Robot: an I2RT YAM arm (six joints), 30 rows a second.
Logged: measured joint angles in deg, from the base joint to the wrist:
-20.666 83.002 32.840 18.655 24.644 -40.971
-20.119 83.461 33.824 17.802 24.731 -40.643
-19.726 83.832 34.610 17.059 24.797 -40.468
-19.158 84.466 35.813 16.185 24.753 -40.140
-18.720 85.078 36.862 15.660 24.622 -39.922
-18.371 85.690 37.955 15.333 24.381 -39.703
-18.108 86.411 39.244 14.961 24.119 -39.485
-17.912 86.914 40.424 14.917 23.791 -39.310
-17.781 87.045 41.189 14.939 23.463 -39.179
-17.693 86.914 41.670 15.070 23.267 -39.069
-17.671 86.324 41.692 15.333 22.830 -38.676
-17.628 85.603 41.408 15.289 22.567 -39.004
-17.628 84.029 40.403 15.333 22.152 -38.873
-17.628 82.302 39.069 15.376 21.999 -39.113
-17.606 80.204 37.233 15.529 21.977 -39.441
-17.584 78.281 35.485 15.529 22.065 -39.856
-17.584 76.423 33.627 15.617 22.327 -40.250
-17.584 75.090 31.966 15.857 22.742 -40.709
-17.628 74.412 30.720 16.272 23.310 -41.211
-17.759 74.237 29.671 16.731 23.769 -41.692
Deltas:
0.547 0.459 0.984 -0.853 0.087 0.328
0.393 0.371 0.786 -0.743 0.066 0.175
0.568 0.634 1.203 -0.874 -0.044 0.328
0.438 0.612 1.049 -0.525 -0.131 0.218
0.349 0.612 1.093 -0.327 -0.241 0.219
0.263 0.721 1.289 -0.372 -0.262 0.218
0.196 0.503 1.180 -0.044 -0.328 0.175
0.131 0.131 0.765 0.022 -0.328 0.131
0.088 -0.131 0.481 0.131 -0.196 0.110
0.022 -0.590 0.022 0.263 -0.437 0.393
0.043 -0.721 -0.284 -0.044 -0.263 -0.328
0.000 -1.574 -1.005 0.044 -0.415 0.131
0.000 -1.727 -1.334 0.043 -0.153 -0.240
0.022 -2.098 -1.836 0.153 -0.022 -0.328
0.022 -1.923 -1.748 0.000 0.088 -0.415
0.000 -1.858 -1.858 0.088 0.262 -0.394
0.000 -1.333 -1.661 0.240 0.415 -0.459
-0.044 -0.678 -1.246 0.415 0.568 -0.502
-0.131 -0.175 -1.049 0.459 0.459 -0.481

